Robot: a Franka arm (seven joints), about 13 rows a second.
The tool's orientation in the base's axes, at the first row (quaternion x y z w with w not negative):
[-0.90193 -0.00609 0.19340 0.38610]
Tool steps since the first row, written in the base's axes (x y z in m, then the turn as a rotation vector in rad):
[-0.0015 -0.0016 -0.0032 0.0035 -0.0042 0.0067]
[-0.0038 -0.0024 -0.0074 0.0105 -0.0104 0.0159]
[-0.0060 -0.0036 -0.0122 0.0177 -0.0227 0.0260]
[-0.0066 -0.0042 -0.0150 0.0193 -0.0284 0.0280]
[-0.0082 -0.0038 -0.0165 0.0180 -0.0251 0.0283]
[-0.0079 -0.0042 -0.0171 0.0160 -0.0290 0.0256]
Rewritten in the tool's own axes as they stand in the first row. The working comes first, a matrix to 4 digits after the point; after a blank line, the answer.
The tool's axes in the first row as the columns of a matrix, in the base's axes (used below as rounded here):
[0.9251 -0.1384 -0.3536]
[0.1603 -0.7018 0.6941]
[-0.3442 -0.6988 -0.6270]

[-0.0005 0.0036 0.0014 0.0003 -0.0022 -0.0084]
[-0.0014 0.0074 0.0043 0.0026 -0.0053 -0.0209]
[-0.0019 0.0119 0.0073 0.0038 -0.0047 -0.0383]
[-0.0016 0.0143 0.0088 0.0037 -0.0023 -0.0441]
[-0.0025 0.0153 0.0106 0.0029 -0.0047 -0.0415]
[-0.0021 0.0160 0.0106 0.0013 0.0002 -0.0418]

